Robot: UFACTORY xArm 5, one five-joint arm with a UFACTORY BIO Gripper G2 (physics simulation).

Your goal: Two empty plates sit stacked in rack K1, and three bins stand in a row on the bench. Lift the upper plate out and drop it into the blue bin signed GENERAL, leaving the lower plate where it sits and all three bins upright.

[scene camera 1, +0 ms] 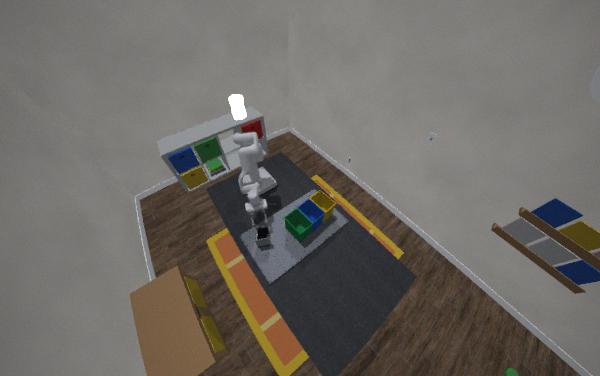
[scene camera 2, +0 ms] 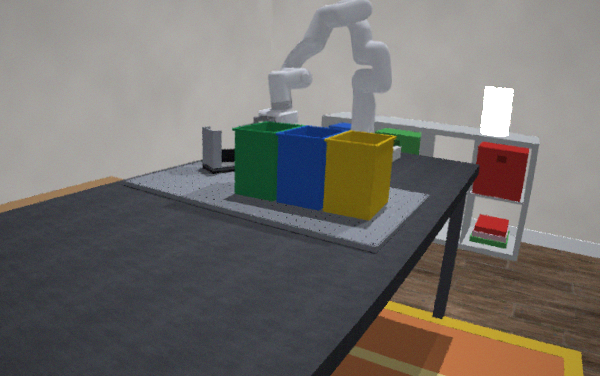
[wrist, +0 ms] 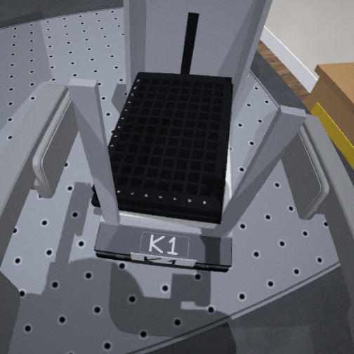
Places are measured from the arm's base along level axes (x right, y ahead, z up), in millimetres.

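Pixels of known places: hand, its tool point: (scene camera 1: 259, 222); arm's base, origin of its link: (scene camera 1: 255, 178).
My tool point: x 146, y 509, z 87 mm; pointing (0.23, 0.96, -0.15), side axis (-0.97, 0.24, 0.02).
Observation:
For each thing: its middle in the pictures, then the offset to it from my tool point. Level surfaces: height alone.
- Rack K1, middle of its body: (scene camera 2: 229, 148) (scene camera 1: 261, 233) dx +19, dy +66, dz -55 mm
- blue bin, middle of its body: (scene camera 2: 312, 165) (scene camera 1: 310, 216) dx -376, dy +126, dz -34 mm
- green bin, middle of its body: (scene camera 2: 270, 158) (scene camera 1: 298, 226) dx -248, dy +154, dz -34 mm
- yellow bin, middle of its body: (scene camera 2: 359, 172) (scene camera 1: 321, 206) dx -503, dy +97, dz -34 mm
- perforated board, height of its surface: dz -126 mm
- dark bench, height of its surface: dz -137 mm
Rack K1 (scene camera 1: 263, 244) (scene camera 2: 212, 150) (wrist: 112, 241) stands upright on the perforated board. A black gridded plate (wrist: 170, 140) lies level in it, with a pale edge below; whether this edge is a second plate I cannot tell. My gripper (scene camera 1: 260, 219) (wrist: 177, 165) is above the rack, its fingers shut to a wide gap. The wrist view shows no plate between the pads; the black plate lies lower, apart from them. The blue bin (scene camera 1: 311, 214) (scene camera 2: 300, 175) stands upright between the green bin (scene camera 1: 298, 225) (scene camera 2: 257, 165) and the yellow bin (scene camera 1: 327, 202) (scene camera 2: 350, 175). No sign is readable.
The rack's two front posts (wrist: 95, 145) (wrist: 262, 165) and tall slotted back wall (wrist: 160, 35) rise around the plate. The green bin is nearest to the rack. The perforated board (scene camera 1: 280, 260) (scene camera 2: 400, 210) lies on the dark bench (scene camera 1: 345, 290) (scene camera 2: 175, 290).

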